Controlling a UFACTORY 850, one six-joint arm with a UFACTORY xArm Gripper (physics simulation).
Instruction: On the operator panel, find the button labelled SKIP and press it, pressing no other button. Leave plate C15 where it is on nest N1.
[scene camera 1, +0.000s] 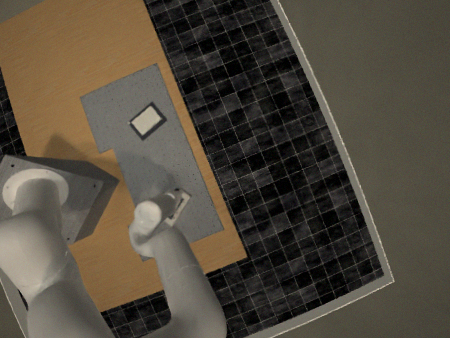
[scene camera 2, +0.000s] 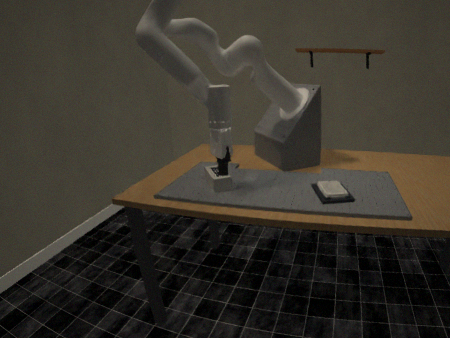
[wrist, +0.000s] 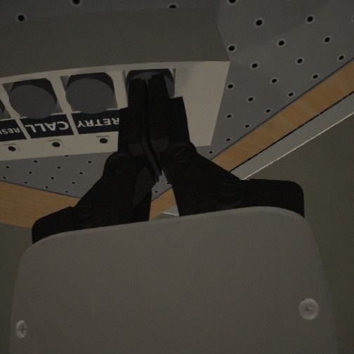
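The operator panel (scene camera 1: 185, 201) (scene camera 2: 220, 184) (wrist: 202, 102) is a pale box with a row of round dark buttons. In the wrist view, the RETRY button (wrist: 90, 93) and CALL button (wrist: 33, 98) have readable, upside-down labels. My gripper (scene camera 2: 223, 172) (wrist: 153, 96) is shut and empty, pointing down, with its fingertips over the end button (wrist: 170, 83) beside RETRY. The fingers hide that button's label and most of its cap; contact and how far it is pressed cannot be told. Plate C15 (scene camera 1: 147, 119) (scene camera 2: 332, 188), pale and flat, sits on dark nest N1 (scene camera 1: 144, 136) (scene camera 2: 338, 199).
The panel and nest stand apart on a grey perforated board (scene camera 1: 112, 115) (scene camera 2: 270, 195) (wrist: 280, 62) on the wooden table (scene camera 1: 95, 45) (scene camera 2: 365, 160). The arm's grey pedestal (scene camera 1: 82, 200) (scene camera 2: 302, 142) stands behind the board. A wall shelf (scene camera 2: 340, 50) hangs at the back.
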